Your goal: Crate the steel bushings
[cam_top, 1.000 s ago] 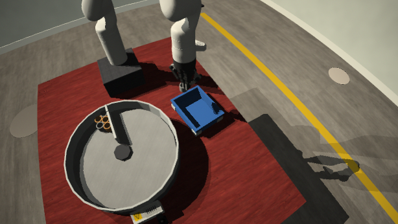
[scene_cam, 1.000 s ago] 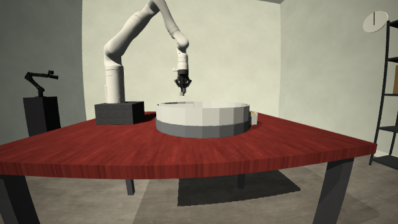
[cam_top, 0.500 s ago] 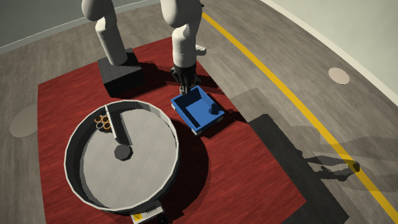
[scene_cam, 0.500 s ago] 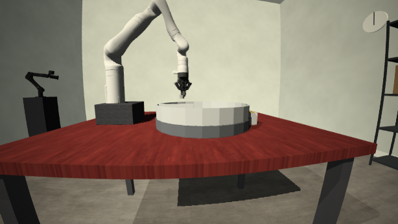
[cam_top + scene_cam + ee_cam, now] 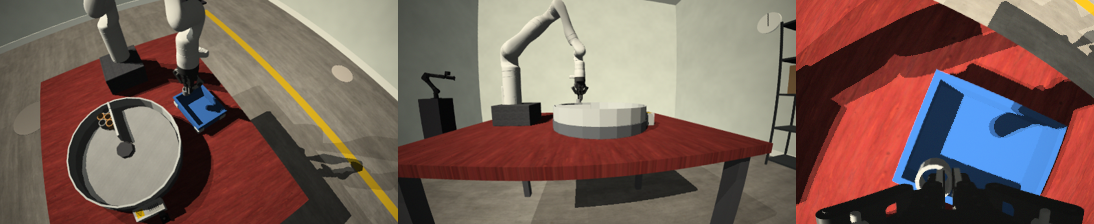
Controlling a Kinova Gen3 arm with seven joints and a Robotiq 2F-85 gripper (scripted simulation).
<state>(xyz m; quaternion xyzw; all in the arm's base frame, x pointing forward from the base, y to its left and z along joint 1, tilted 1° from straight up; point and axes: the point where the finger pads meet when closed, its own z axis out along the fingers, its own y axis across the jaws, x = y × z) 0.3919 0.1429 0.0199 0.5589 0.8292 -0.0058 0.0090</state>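
The blue crate lies 10 cm below my hand, 4 cm ahead of it and 3 cm to the left of it. From my hand the other things lie so: round turning table: 33 cm to the right, 7 cm below, 5 cm ahead.
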